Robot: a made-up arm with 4 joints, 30 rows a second.
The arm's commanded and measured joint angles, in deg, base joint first. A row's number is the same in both.
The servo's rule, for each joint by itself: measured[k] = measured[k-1] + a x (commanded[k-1-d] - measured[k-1]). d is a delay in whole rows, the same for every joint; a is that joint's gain. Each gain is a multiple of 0.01, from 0.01 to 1. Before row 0 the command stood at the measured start. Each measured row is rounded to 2 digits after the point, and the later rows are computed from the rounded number. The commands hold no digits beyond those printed.
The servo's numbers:
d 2
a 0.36 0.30 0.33 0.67
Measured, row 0:
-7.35 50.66 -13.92 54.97
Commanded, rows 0 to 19:
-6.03 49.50 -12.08 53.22
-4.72 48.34 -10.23 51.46
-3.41 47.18 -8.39 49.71
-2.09 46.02 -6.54 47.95
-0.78 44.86 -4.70 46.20
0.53 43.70 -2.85 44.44
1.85 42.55 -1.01 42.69
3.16 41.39 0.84 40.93
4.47 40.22 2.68 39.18
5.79 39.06 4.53 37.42
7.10 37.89 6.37 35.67
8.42 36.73 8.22 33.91
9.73 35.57 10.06 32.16
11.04 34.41 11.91 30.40
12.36 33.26 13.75 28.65
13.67 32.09 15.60 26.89
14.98 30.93 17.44 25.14
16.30 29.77 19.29 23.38
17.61 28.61 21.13 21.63
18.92 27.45 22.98 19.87
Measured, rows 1 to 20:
-7.35 50.66 -13.92 54.97
-7.35 50.66 -13.92 54.97
-6.87 50.31 -13.31 53.80
-6.10 49.72 -12.29 52.23
-5.13 48.96 -11.00 50.54
-4.04 48.08 -9.53 48.80
-2.87 47.11 -7.94 47.06
-1.65 46.09 -6.26 45.30
-0.39 45.03 -4.53 43.55
0.89 43.94 -2.76 41.79
2.18 42.82 -0.96 40.04
3.48 41.69 0.85 38.28
4.78 40.55 2.67 36.53
6.09 39.40 4.50 34.77
7.40 38.25 6.33 33.02
8.71 37.10 8.17 31.26
10.02 35.95 10.01 29.51
11.33 34.79 11.85 27.75
12.64 33.63 13.69 26.00
13.96 32.47 15.54 24.24

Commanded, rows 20 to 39:
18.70 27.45 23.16 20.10
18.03 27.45 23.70 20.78
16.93 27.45 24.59 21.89
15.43 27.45 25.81 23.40
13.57 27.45 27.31 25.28
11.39 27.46 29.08 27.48
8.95 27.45 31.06 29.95
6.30 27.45 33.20 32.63
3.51 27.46 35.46 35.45
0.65 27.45 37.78 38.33
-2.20 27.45 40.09 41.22
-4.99 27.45 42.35 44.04
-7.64 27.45 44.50 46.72
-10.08 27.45 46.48 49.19
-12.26 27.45 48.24 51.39
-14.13 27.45 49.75 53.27
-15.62 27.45 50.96 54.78
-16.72 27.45 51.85 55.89
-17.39 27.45 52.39 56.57
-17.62 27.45 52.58 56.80
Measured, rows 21 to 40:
15.27 31.31 17.38 22.49
16.58 30.15 19.23 20.73
17.34 29.34 20.53 20.31
17.59 28.77 21.58 20.62
17.35 28.37 22.57 21.47
16.66 28.09 23.64 22.76
15.55 27.90 24.85 24.45
14.05 27.77 26.25 26.48
12.21 27.67 27.84 28.80
10.08 27.60 29.61 31.37
7.71 27.56 31.54 34.10
5.17 27.53 33.60 36.93
2.52 27.51 35.74 39.80
-0.18 27.49 37.92 42.64
-2.87 27.48 40.09 45.37
-5.47 27.47 42.20 47.93
-7.91 27.46 44.19 50.25
-10.15 27.46 46.02 52.27
-12.12 27.46 47.65 53.95
-13.78 27.46 49.04 55.25

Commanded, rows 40 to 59:
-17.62 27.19 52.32 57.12
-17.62 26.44 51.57 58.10
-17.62 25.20 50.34 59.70
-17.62 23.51 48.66 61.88
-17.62 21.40 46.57 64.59
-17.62 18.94 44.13 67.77
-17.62 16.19 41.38 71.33
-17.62 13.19 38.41 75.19
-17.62 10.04 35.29 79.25
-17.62 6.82 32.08 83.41
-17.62 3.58 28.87 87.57
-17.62 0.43 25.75 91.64
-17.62 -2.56 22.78 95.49
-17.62 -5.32 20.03 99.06
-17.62 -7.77 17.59 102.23
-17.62 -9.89 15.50 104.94
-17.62 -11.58 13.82 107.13
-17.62 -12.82 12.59 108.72
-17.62 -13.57 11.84 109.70
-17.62 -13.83 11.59 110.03
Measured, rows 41 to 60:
-15.08 27.46 50.15 56.13
-15.99 27.46 50.95 56.58
-16.58 27.38 51.40 56.94
-16.95 27.10 51.46 57.72
-17.19 26.53 51.09 59.05
-17.34 25.62 50.29 60.95
-17.44 24.35 49.06 63.39
-17.50 22.73 47.43 66.32
-17.54 20.77 45.43 69.68
-17.57 18.50 43.11 73.37
-17.59 15.96 40.53 77.31
-17.60 13.22 37.74 81.40
-17.61 10.33 34.81 85.53
-17.61 7.36 31.82 89.62
-17.61 4.38 28.84 93.55
-17.61 1.47 25.93 97.24
-17.61 -1.30 23.18 100.58
-17.61 -3.88 20.65 103.50
-17.61 -6.19 18.40 105.93
-17.61 -8.18 16.48 107.80

